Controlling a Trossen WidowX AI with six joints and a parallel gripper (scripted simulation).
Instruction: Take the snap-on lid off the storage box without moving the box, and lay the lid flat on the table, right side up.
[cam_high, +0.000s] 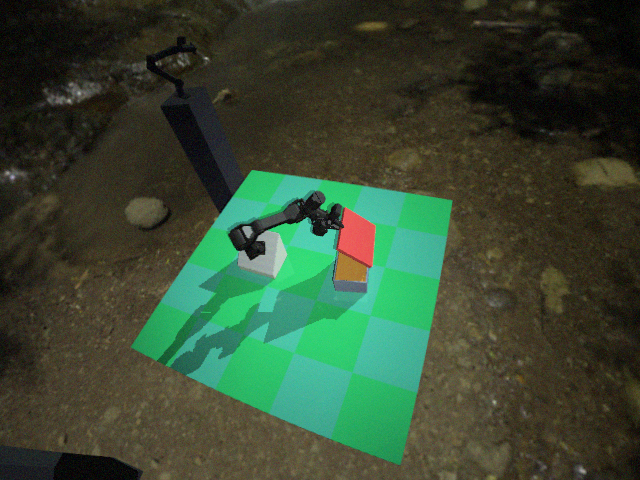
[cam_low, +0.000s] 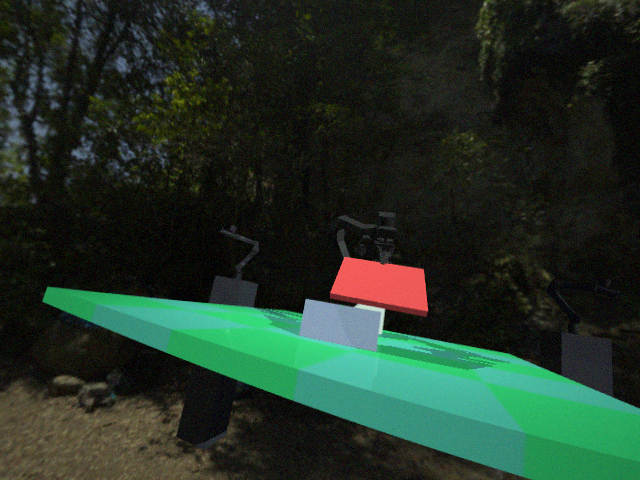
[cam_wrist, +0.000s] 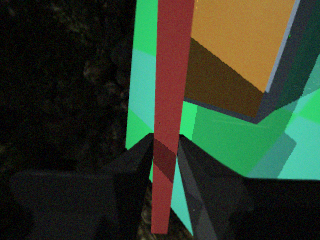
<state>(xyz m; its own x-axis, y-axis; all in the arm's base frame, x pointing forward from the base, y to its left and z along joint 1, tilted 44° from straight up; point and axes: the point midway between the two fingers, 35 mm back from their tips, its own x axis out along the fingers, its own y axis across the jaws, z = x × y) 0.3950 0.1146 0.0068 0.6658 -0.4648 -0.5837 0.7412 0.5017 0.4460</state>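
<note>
The red lid lies 6 cm ahead of my gripper tip and 5 cm below it. Also, from my gripper tip: storage box 5 cm ahead, 9 cm to the right, 18 cm below.
</note>
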